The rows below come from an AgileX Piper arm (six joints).
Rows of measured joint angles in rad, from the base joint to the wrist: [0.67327 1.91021 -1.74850 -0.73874 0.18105 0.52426]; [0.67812 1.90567 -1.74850 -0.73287 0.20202 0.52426]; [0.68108 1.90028 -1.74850 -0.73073 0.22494 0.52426]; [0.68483 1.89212 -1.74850 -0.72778 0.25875 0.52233]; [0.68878 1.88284 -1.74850 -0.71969 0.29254 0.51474]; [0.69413 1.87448 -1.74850 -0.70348 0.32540 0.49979]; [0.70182 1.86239 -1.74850 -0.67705 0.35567 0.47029]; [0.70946 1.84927 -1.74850 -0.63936 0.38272 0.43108]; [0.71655 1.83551 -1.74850 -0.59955 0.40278 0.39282]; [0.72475 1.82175 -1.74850 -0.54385 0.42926 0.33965]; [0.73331 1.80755 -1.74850 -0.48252 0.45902 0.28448]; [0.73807 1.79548 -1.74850 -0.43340 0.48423 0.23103]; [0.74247 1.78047 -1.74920 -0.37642 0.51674 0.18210]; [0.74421 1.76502 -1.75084 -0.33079 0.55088 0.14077]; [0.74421 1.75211 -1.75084 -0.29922 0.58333 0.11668]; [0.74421 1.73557 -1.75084 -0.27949 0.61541 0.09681]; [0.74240 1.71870 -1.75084 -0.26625 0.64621 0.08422]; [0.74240 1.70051 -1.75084 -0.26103 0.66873 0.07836]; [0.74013 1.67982 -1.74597 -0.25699 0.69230 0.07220]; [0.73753 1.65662 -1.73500 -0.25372 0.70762 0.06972]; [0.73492 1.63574 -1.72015 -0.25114 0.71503 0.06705]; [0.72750 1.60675 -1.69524 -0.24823 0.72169 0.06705]
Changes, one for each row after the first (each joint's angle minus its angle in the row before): [0.00485 -0.00454 0.00000 0.00587 0.02097 0.00000]; [0.00296 -0.00539 0.00000 0.00214 0.02292 0.00000]; [0.00375 -0.00816 0.00000 0.00295 0.03381 -0.00193]; [0.00395 -0.00928 0.00000 0.00809 0.03379 -0.00759]; [0.00535 -0.00836 0.00000 0.01621 0.03286 -0.01495]; [0.00769 -0.01209 0.00000 0.02643 0.03027 -0.02950]; [0.00764 -0.01312 0.00000 0.03769 0.02705 -0.03921]; [0.00709 -0.01376 0.00000 0.03981 0.02006 -0.03826]; [0.00820 -0.01376 0.00000 0.05570 0.02648 -0.05317]; [0.00856 -0.01420 0.00000 0.06133 0.02976 -0.05517]; [0.00476 -0.01207 0.00000 0.04912 0.02521 -0.05345]; [0.00440 -0.01501 -0.00070 0.05698 0.03251 -0.04893]; [0.00174 -0.01545 -0.00164 0.04563 0.03414 -0.04133]; [0.00000 -0.01291 0.00000 0.03157 0.03245 -0.02409]; [0.00000 -0.01654 0.00000 0.01973 0.03208 -0.01987]; [-0.00181 -0.01687 0.00000 0.01324 0.03080 -0.01259]; [0.00000 -0.01819 0.00000 0.00522 0.02252 -0.00586]; [-0.00227 -0.02069 0.00487 0.00404 0.02357 -0.00616]; [-0.00260 -0.02320 0.01097 0.00327 0.01532 -0.00248]; [-0.00261 -0.02088 0.01485 0.00258 0.00741 -0.00267]; [-0.00742 -0.02899 0.02491 0.00291 0.00666 0.00000]
